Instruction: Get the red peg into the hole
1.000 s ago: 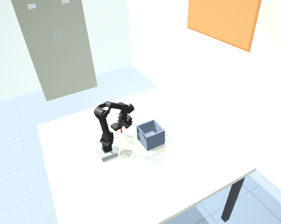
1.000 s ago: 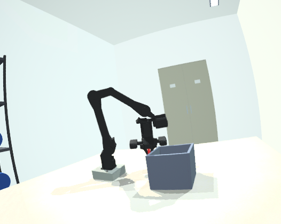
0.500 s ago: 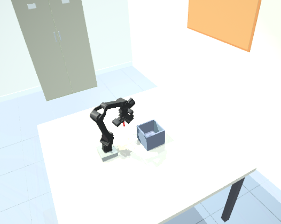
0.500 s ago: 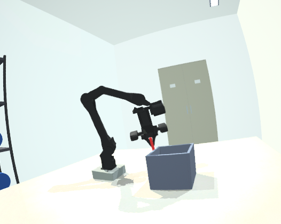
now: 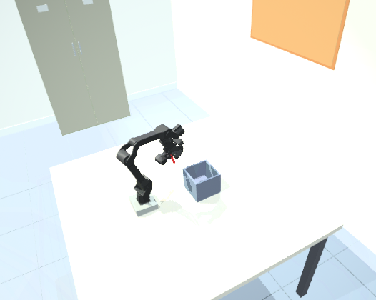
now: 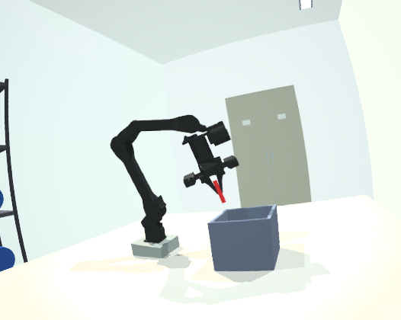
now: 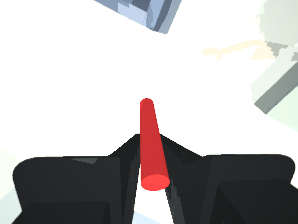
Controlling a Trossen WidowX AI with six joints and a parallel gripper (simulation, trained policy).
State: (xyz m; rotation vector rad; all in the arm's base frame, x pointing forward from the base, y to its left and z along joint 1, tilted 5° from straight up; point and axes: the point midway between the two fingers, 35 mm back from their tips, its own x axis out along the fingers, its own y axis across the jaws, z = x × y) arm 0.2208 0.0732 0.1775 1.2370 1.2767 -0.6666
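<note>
Right now my gripper tip is 160 mm to the left of the plate, 130 mm above it and 100 mm short of it. The rest, counted from my gripper tip: red peg 20 mm to the right, 10 mm above.
</note>
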